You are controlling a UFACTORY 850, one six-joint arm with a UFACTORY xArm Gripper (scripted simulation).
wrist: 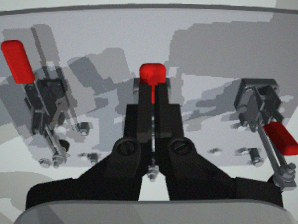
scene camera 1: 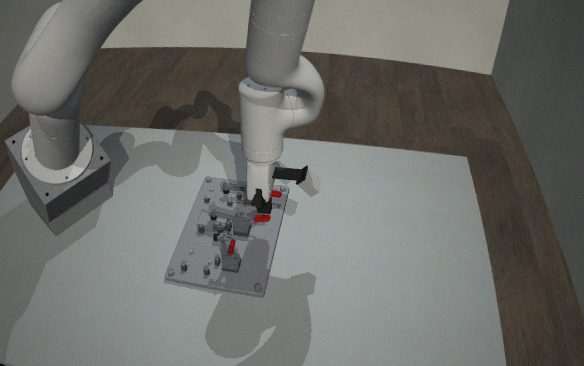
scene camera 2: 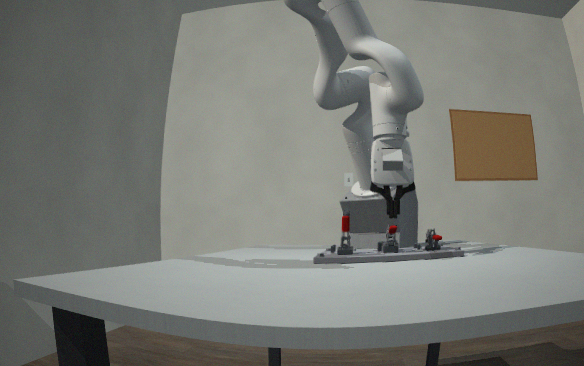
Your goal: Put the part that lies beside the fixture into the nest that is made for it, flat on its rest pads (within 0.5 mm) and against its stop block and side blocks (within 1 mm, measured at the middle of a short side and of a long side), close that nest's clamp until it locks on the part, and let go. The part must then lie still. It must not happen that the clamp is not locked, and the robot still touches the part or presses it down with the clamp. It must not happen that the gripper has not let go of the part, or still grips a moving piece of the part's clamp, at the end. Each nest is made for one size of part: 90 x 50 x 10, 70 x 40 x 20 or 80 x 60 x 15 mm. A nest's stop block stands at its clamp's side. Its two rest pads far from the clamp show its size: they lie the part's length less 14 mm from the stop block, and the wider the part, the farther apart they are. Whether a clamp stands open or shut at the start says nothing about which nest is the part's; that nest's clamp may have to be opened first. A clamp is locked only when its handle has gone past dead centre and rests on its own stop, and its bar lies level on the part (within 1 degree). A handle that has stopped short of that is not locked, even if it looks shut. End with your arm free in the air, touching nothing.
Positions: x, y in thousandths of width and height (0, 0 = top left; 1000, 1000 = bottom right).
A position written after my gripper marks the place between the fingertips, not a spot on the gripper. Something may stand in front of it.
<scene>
I see my gripper (scene camera 1: 453, 578) and a grey fixture plate (wrist: 327, 257).
My gripper is seen too in the wrist view (wrist: 512, 449).
</scene>
